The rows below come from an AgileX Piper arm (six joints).
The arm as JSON. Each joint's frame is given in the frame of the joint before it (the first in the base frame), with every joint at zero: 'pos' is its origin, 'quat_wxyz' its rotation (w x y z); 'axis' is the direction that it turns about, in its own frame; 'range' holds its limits. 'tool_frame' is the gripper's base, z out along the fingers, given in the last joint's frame.
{
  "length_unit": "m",
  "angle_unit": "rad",
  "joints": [
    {
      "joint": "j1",
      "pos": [
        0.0,
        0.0,
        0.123
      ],
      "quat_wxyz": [
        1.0,
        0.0,
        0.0,
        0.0
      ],
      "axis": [
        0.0,
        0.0,
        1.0
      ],
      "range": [
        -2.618,
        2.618
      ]
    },
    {
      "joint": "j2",
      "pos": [
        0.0,
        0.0,
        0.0
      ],
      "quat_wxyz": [
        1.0,
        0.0,
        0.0,
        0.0
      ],
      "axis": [
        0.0,
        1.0,
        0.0
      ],
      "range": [
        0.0,
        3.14
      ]
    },
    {
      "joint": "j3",
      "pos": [
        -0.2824,
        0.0,
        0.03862
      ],
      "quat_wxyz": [
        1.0,
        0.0,
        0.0,
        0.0
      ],
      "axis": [
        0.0,
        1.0,
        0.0
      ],
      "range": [
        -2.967,
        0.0
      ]
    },
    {
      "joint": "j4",
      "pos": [
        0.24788,
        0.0,
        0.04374
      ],
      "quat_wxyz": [
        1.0,
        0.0,
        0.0,
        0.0
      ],
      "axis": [
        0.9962,
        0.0,
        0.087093
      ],
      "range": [
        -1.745,
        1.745
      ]
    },
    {
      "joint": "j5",
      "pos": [
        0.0,
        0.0,
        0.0
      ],
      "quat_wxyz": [
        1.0,
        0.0,
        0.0,
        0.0
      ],
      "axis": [
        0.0,
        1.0,
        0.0
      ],
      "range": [
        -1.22,
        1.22
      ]
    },
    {
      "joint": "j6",
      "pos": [
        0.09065,
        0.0,
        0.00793
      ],
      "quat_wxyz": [
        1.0,
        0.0,
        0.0,
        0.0
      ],
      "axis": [
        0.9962,
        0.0,
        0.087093
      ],
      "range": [
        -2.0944,
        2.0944
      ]
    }
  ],
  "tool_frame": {
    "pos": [
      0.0,
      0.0,
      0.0
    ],
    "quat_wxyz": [
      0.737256,
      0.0,
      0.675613,
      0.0
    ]
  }
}
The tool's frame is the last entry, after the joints.
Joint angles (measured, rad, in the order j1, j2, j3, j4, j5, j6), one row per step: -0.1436, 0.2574, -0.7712, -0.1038, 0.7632, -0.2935; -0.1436, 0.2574, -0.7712, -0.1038, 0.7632, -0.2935; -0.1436, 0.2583, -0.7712, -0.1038, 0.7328, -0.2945; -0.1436, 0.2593, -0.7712, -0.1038, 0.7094, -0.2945; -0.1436, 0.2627, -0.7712, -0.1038, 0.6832, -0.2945; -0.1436, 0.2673, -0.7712, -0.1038, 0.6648, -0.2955; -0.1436, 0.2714, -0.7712, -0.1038, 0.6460, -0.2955; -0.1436, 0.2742, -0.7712, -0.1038, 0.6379, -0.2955; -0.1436, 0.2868, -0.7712, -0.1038, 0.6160, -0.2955; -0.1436, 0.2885, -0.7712, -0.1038, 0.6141, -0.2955; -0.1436, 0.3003, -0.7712, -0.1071, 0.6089, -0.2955; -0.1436, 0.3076, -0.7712, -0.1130, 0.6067, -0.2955; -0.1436, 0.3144, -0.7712, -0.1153, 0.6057, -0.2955; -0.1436, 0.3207, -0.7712, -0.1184, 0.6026, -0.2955; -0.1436, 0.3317, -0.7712, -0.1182, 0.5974, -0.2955; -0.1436, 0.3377, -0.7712, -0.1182, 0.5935, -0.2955; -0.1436, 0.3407, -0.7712, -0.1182, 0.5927, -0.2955; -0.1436, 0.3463, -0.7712, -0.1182, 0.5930, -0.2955; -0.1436, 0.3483, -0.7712, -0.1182, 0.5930, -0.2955; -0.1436, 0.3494, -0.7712, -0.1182, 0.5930, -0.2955
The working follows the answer.
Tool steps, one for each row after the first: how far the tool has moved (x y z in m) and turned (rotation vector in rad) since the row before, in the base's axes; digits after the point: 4 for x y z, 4 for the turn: 0.0000, 0.0000, 0.0000, 0.0000, 0.0000, 0.0000; 0.0007, 0.0001, 0.0027, -0.0069, -0.0286, 0.0027; 0.0005, 0.0001, 0.0021, -0.0045, -0.0218, 0.0020; 0.0011, 0.0000, 0.0023, -0.0048, -0.0222, 0.0022; 0.0014, -0.0001, 0.0016, -0.0040, -0.0132, 0.0017; 0.0012, 0.0000, 0.0016, -0.0032, -0.0143, 0.0016; 0.0008, -0.0001, 0.0007, -0.0012, -0.0051, 0.0007; 0.0034, -0.0003, 0.0016, -0.0025, -0.0089, 0.0019; 0.0005, -0.0001, 0.0001, -0.0001, -0.0002, 0.0002; 0.0031, -0.0006, 0.0001, -0.0021, 0.0070, -0.0013; 0.0019, -0.0006, 0.0000, -0.0044, 0.0058, -0.0029; 0.0018, -0.0004, -0.0001, -0.0012, 0.0060, -0.0011; 0.0017, -0.0004, 0.0001, -0.0024, 0.0036, -0.0013; 0.0030, -0.0004, 0.0000, 0.0007, 0.0058, 0.0006; 0.0016, -0.0002, 0.0001, 0.0001, 0.0021, 0.0004; 0.0008, -0.0001, -0.0001, 0.0003, 0.0022, 0.0001; 0.0015, -0.0002, -0.0003, 0.0009, 0.0058, 0.0000; 0.0005, -0.0001, -0.0001, 0.0003, 0.0020, 0.0000; 0.0003, 0.0000, -0.0001, 0.0002, 0.0011, 0.0000
Tool pose at each row, in the base's axes (x y z in m, rotation vector in rad; rounded; the steps above come from the unrounded poses): 0.0196, -0.0094, 0.3777, -0.1433, 1.7441, -0.4382; 0.0196, -0.0094, 0.3777, -0.1433, 1.7441, -0.4382; 0.0202, -0.0093, 0.3805, -0.1437, 1.7143, -0.4423; 0.0208, -0.0092, 0.3825, -0.1434, 1.6917, -0.4449; 0.0219, -0.0092, 0.3848, -0.1433, 1.6686, -0.4473; 0.0233, -0.0092, 0.3864, -0.1444, 1.6546, -0.4495; 0.0245, -0.0093, 0.3880, -0.1446, 1.6397, -0.4510; 0.0253, -0.0093, 0.3886, -0.1448, 1.6344, -0.4515; 0.0287, -0.0097, 0.3903, -0.1460, 1.6248, -0.4522; 0.0292, -0.0097, 0.3904, -0.1462, 1.6246, -0.4522; 0.0323, -0.0103, 0.3905, -0.1485, 1.6312, -0.4548; 0.0342, -0.0109, 0.3905, -0.1508, 1.6364, -0.4606; 0.0360, -0.0112, 0.3903, -0.1523, 1.6422, -0.4623; 0.0376, -0.0116, 0.3904, -0.1540, 1.6455, -0.4652; 0.0406, -0.0120, 0.3904, -0.1554, 1.6512, -0.4641; 0.0422, -0.0122, 0.3905, -0.1563, 1.6532, -0.4637; 0.0430, -0.0123, 0.3905, -0.1567, 1.6554, -0.4634; 0.0445, -0.0125, 0.3902, -0.1575, 1.6613, -0.4626; 0.0450, -0.0126, 0.3901, -0.1578, 1.6633, -0.4624; 0.0453, -0.0126, 0.3900, -0.1580, 1.6644, -0.4622

